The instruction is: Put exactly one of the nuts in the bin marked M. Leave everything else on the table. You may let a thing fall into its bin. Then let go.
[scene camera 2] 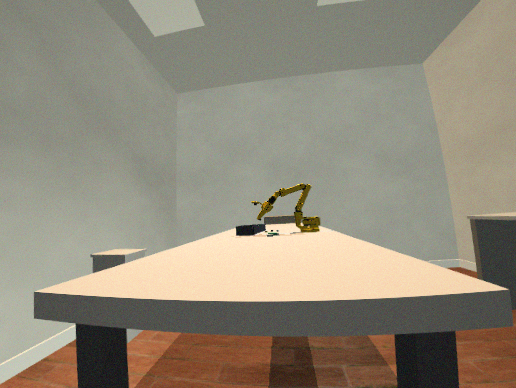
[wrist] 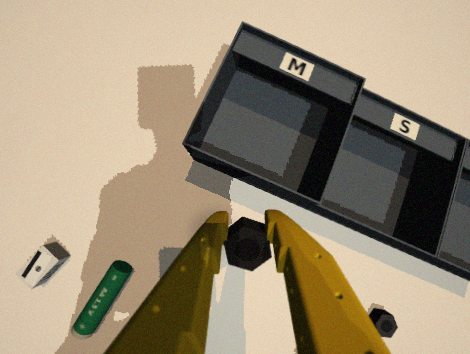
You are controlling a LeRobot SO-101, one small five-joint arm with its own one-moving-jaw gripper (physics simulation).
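Places are measured from the arm's base along level axes (x right, y ahead, z up), in centimetres.
Where they show: hand, tool point: (scene camera 2: 258,218) (wrist: 227,223); arm's base, link origin: (scene camera 2: 305,231).
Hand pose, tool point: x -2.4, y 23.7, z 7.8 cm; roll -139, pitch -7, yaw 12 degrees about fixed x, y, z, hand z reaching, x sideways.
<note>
Things, the pixels of their top centre, and the offset from my tool point. "spot": a spot on its surface instead. Level surfaces: height alone.
- second black nut, top centre: (wrist: 386,326) dx +13.7, dy -6.0, dz -7.0 cm
- bin marked S, surface spot: (wrist: 377,232) spot: dx +9.3, dy +0.7, dz -4.1 cm
- green battery, top centre: (wrist: 95,304) dx -6.9, dy -7.6, dz -6.4 cm
- white-grey sharpener, top centre: (wrist: 36,267) dx -11.5, dy -6.3, dz -6.7 cm
- table, surface height: dz -7.8 cm
My gripper (scene camera 2: 259,219) (wrist: 246,215) is shut on a black nut (wrist: 247,243), which sits between the two jaw tips in the wrist view. The gripper is raised above the table beside the bins. The bin marked M (wrist: 243,176) is a dark open box just beyond the jaw tips in the wrist view; its floor shows no object. In the scene view the dark bins (scene camera 2: 245,230) stand below and left of the gripper. A second black nut (wrist: 384,323) lies on the table at the lower right of the wrist view.
The bin marked S (wrist: 377,232) adjoins bin M on the right, and part of a third bin shows at the right edge. A green battery (wrist: 103,298) and a white-grey sharpener (wrist: 42,265) lie on the table (scene camera 2: 280,275) at the left in the wrist view.
</note>
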